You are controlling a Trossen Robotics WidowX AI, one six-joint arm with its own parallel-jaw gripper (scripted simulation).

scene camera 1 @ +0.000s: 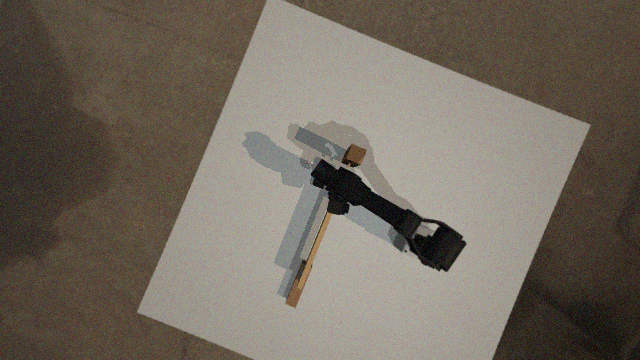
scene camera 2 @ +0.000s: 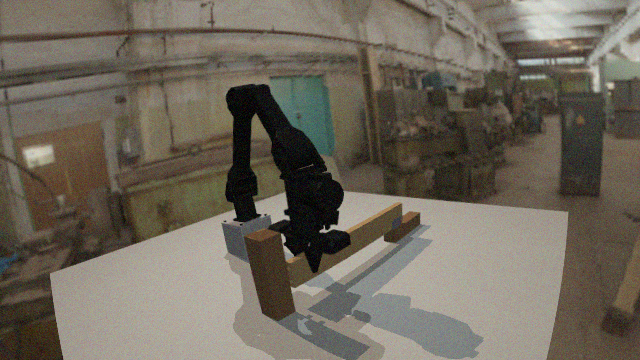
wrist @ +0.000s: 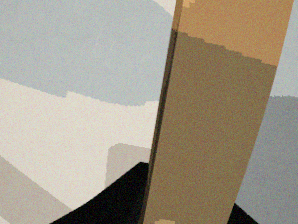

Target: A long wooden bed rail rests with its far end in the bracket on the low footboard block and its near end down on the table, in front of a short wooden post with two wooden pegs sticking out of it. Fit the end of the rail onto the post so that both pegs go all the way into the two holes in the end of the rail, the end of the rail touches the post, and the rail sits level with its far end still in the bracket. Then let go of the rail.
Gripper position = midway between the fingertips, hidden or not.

Observation:
I see my gripper (scene camera 2: 311, 271) and a wooden rail (scene camera 2: 366, 232).
The wooden rail also shows in the wrist view (wrist: 219, 69). My gripper is seen too in the wrist view (wrist: 167, 175).

